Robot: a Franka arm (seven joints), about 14 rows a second.
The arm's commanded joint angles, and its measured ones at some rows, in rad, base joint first. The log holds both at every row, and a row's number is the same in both.
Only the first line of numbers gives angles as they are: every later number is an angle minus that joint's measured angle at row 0.
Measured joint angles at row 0:
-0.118, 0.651, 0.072, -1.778, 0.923, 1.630, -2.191
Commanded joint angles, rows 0 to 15:
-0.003, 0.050, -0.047, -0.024, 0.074, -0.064, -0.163
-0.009, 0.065, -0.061, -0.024, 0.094, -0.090, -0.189
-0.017, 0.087, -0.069, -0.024, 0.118, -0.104, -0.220
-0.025, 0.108, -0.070, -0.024, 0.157, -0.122, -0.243
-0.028, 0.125, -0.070, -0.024, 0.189, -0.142, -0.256
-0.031, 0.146, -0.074, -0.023, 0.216, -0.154, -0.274
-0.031, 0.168, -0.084, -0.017, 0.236, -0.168, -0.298
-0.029, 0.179, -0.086, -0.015, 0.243, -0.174, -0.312
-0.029, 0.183, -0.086, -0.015, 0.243, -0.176, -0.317
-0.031, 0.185, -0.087, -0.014, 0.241, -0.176, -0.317
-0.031, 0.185, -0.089, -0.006, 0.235, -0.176, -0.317
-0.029, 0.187, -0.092, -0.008, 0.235, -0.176, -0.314
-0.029, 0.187, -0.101, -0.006, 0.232, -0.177, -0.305
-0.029, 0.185, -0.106, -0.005, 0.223, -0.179, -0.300
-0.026, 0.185, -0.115, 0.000, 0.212, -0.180, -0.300
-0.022, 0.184, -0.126, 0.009, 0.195, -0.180, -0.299
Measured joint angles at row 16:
-0.022, 0.192, -0.109, -0.010, 0.215, -0.146, -0.308
